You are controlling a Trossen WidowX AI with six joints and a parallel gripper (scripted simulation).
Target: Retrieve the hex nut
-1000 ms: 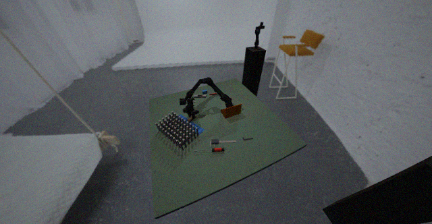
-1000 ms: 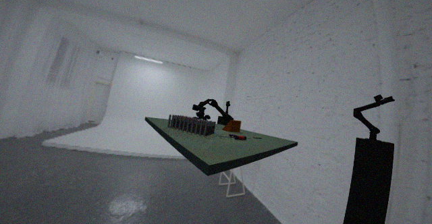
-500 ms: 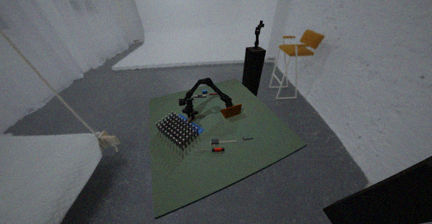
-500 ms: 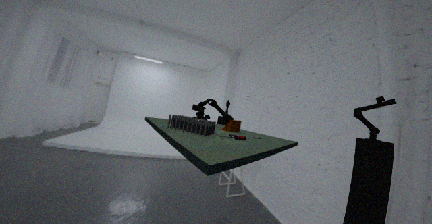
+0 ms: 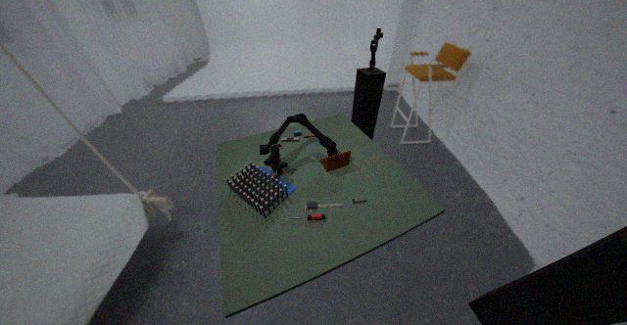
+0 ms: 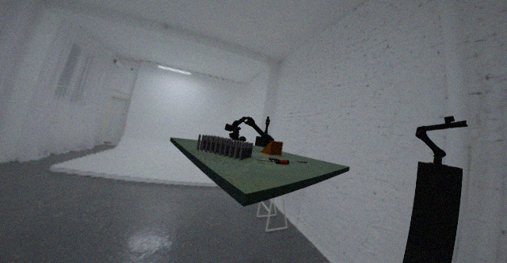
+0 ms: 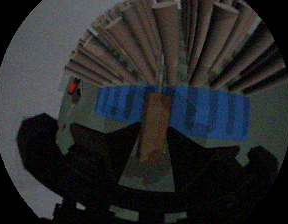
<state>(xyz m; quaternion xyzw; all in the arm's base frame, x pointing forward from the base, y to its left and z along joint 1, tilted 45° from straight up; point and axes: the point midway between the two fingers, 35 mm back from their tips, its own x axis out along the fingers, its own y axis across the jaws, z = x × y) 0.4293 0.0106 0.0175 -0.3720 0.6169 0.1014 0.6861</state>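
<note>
The blue taped strip lies 30 mm ahead of my gripper tip, 20 mm to the left of it and 20 mm below it. The rest, counted from my gripper tip: hook tool (80 mm ahead, 60 mm to the left); dark piece (450 mm behind, 360 mm to the left, 20 mm below).
</note>
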